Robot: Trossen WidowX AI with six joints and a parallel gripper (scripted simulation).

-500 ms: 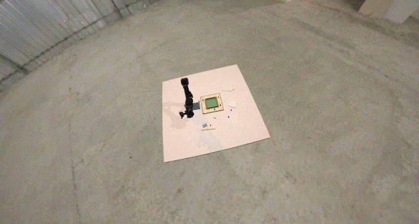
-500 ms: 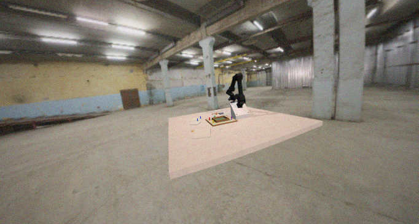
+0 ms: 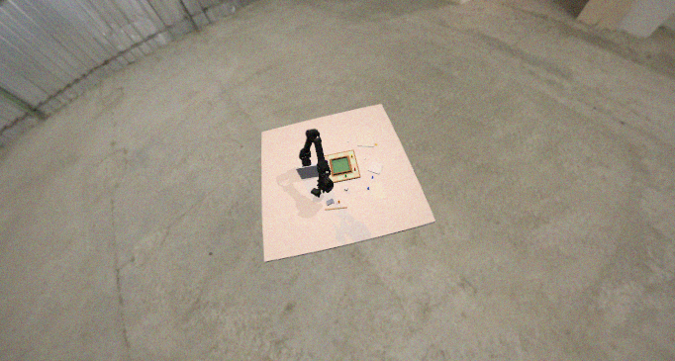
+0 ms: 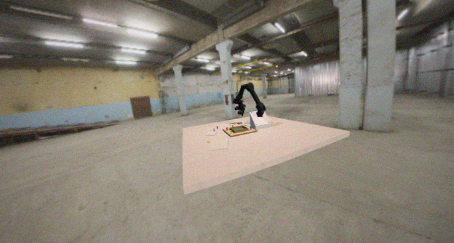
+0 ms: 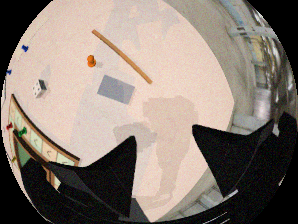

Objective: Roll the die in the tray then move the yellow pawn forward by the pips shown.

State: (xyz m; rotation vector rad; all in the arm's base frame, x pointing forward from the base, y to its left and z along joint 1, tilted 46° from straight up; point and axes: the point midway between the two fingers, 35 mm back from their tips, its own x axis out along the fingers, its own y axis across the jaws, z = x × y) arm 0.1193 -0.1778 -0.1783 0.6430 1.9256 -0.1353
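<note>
Right now the white die is 190 mm ahead of my gripper tip, 80 mm to the left of it and 110 mm below it. From my gripper tip the other things lie so: thin wooden stick: 100 mm ahead, 70 mm to the right, 110 mm below; small grey block: 50 mm ahead, 10 mm to the right, 110 mm below; green pawn: 190 mm ahead, 200 mm to the left, 90 mm below.
</note>
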